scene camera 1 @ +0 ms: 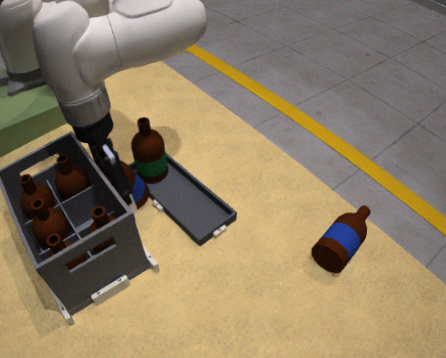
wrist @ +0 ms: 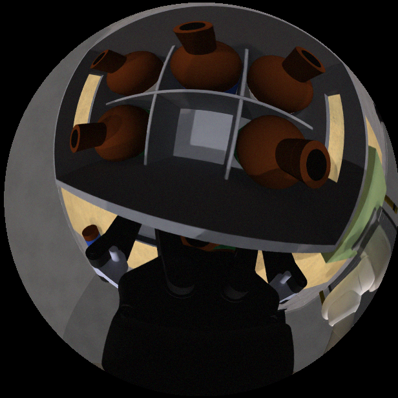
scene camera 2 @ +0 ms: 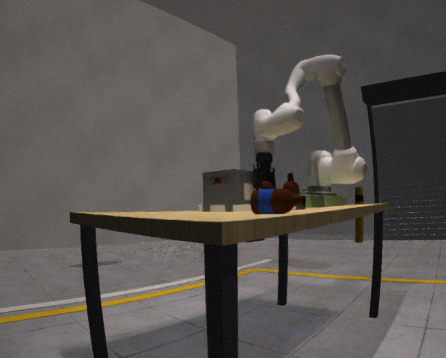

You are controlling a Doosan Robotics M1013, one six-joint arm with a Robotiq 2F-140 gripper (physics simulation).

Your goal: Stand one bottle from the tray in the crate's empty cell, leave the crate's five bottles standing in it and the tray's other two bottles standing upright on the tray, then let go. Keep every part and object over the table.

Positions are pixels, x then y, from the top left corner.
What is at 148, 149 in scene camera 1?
A green-banded bottle.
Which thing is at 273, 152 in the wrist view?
A green-banded bottle.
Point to a blue-banded brown bottle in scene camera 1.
46, 221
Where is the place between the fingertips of the gripper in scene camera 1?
122, 201
